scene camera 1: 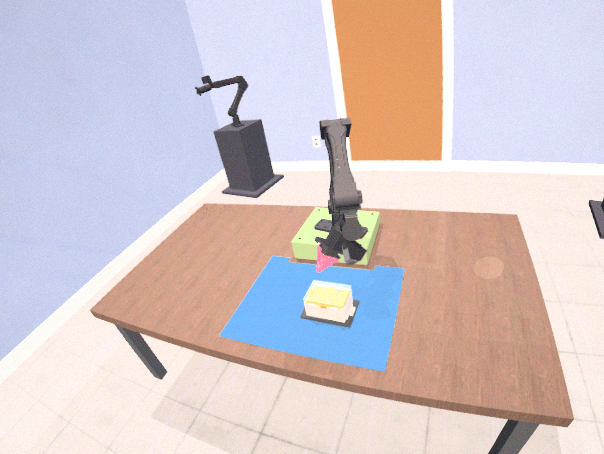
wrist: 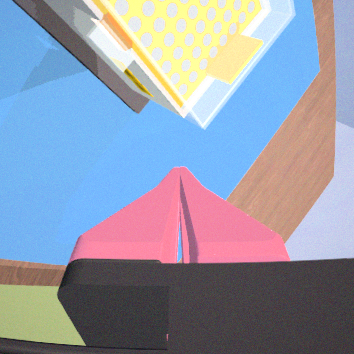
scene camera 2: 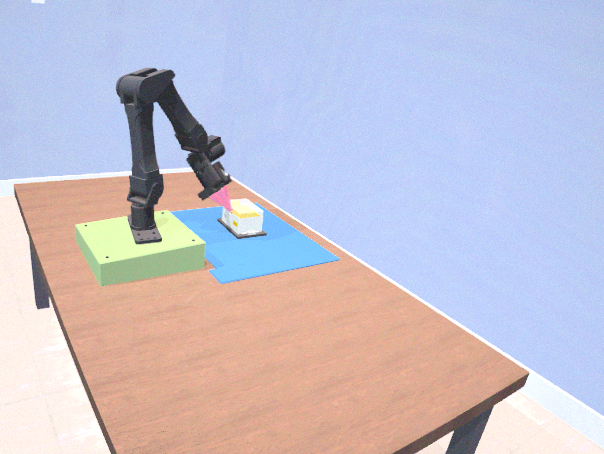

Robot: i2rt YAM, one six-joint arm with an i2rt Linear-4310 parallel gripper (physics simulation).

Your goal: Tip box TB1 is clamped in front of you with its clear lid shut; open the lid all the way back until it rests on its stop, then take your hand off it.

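Places are measured from the arm's base along level axes (x back, y right, z up), in centimetres.
Pixels of known places: gripper, between the fingertips: (scene camera 1: 317,271) (wrist: 179,177) (scene camera 2: 231,211); arm's base, origin of its link: (scene camera 2: 143,229).
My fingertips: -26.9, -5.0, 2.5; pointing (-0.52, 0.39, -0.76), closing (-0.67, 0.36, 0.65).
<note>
Ahead of a thing's pixels: the offset from my fingertips to its top centre, as dx, dy, dz. "*": to the spot under its first point. Level surfaces: height alone.
Tip box TB1 @[-6.1, -6.5, -0.9] (scene camera 1: 327,314) (scene camera 2: 251,226) (wrist: 172,42) has a white body, a yellow perforated top and a yellow label on one side. Its clear lid @[* -2.9, -5.9, -0.9] (scene camera 1: 330,284) (wrist: 215,102) shows as a pale transparent edge along the box; its exact angle cannot be told. The box sits on a dark base plate @[* -11.4, -3.0, -7.8] (scene camera 1: 311,317) (scene camera 2: 244,235) (wrist: 131,99). My gripper (scene camera 1: 318,271) (scene camera 2: 231,211) (wrist: 179,177) has pink fingers that are shut together with nothing between them. In the wrist view the fingertips are apart from the box, with blue mat showing between.
A blue mat @[dz -8.6] (scene camera 1: 270,320) (scene camera 2: 280,260) (wrist: 45,200) lies under the box on the wooden table @[dz -8.9] (scene camera 1: 460,320) (scene camera 2: 280,350). The arm stands on a green block (scene camera 1: 305,250) (scene camera 2: 155,267) (wrist: 35,315) behind the mat. Another arm on a dark pedestal (scene camera 1: 245,160) stands beyond the table.
</note>
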